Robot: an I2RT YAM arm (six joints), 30 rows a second.
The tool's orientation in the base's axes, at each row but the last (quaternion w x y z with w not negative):
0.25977, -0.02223, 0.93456, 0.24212
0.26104, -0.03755, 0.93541, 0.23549
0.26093, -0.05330, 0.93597, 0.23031
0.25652, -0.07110, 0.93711, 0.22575
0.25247, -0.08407, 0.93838, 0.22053
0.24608, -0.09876, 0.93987, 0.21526
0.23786, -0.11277, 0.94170, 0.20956
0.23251, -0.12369, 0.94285, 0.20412
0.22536, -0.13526, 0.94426, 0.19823
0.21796, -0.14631, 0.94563, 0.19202
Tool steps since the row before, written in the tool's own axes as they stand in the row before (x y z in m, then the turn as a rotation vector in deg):
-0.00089, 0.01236, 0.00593, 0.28, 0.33, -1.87
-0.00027, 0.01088, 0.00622, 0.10, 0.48, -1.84
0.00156, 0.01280, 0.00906, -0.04, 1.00, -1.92
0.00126, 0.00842, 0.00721, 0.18, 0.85, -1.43
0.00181, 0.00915, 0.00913, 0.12, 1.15, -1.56
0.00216, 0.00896, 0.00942, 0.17, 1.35, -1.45
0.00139, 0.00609, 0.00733, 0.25, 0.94, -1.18
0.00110, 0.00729, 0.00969, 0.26, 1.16, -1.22
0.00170, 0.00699, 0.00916, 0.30, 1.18, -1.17
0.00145, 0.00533, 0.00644, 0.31, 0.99, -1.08
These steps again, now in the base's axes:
0.00152, 0.01358, 0.00146, -1.18, -0.55, 1.40
0.00106, 0.01249, 0.00003, -1.04, -0.42, 1.54
0.00005, 0.01556, -0.00250, -1.08, 0.01, 1.88
0.00006, 0.01077, -0.00292, -1.01, 0.09, 1.33
-0.00003, 0.01221, -0.00460, -1.09, 0.30, 1.58
-0.00051, 0.01205, -0.00531, -1.15, 0.53, 1.53
-0.00016, 0.00853, -0.00447, -0.98, 0.28, 1.14
0.00042, 0.01059, -0.00599, -1.08, 0.45, 1.24
-0.00047, 0.00989, -0.00613, -1.10, 0.48, 1.19
-0.00088, 0.00718, -0.00444, -1.01, 0.35, 1.05

